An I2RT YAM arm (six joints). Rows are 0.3 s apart.
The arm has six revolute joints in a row. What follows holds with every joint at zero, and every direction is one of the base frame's.
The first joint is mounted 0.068 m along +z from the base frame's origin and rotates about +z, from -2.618 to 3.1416 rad.
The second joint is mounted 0.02 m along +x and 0.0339 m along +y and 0.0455 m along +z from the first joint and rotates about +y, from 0 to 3.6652 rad.
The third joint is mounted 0.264 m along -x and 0.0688 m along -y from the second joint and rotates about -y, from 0 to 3.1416 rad.
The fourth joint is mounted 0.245 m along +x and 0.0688 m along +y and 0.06 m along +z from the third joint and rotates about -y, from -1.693 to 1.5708 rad.
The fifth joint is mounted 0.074 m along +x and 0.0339 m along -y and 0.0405 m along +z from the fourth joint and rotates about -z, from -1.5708 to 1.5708 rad.
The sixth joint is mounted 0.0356 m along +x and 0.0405 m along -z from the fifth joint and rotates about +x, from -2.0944 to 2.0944 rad.
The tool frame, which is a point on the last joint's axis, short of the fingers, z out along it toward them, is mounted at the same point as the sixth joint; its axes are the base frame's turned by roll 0, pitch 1.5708 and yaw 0 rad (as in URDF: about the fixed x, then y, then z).
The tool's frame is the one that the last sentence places.
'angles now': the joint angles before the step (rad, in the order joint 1, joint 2, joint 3, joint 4, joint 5, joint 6). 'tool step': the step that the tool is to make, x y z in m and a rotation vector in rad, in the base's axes. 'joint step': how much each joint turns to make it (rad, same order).
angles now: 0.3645, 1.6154, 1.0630, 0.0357, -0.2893, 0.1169
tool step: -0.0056, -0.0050, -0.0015, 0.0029, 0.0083, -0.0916
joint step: -0.0001, -0.0276, -0.0358, 0.0143, 0.0770, 0.0515
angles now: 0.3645, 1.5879, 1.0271, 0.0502, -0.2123, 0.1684
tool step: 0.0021, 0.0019, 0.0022, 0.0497, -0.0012, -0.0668
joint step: 0.0070, 0.0037, 0.0001, 0.0372, 0.0432, 0.0768
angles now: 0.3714, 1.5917, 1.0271, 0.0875, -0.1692, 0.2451
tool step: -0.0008, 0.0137, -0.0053, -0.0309, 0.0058, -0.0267
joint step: 0.0428, 0.0242, 0.0100, -0.0018, 0.0737, 0.0092
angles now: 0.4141, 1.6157, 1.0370, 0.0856, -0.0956, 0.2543
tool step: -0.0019, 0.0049, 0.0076, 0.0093, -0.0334, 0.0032
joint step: 0.0156, -0.0109, 0.0066, 0.0169, 0.0134, 0.0011
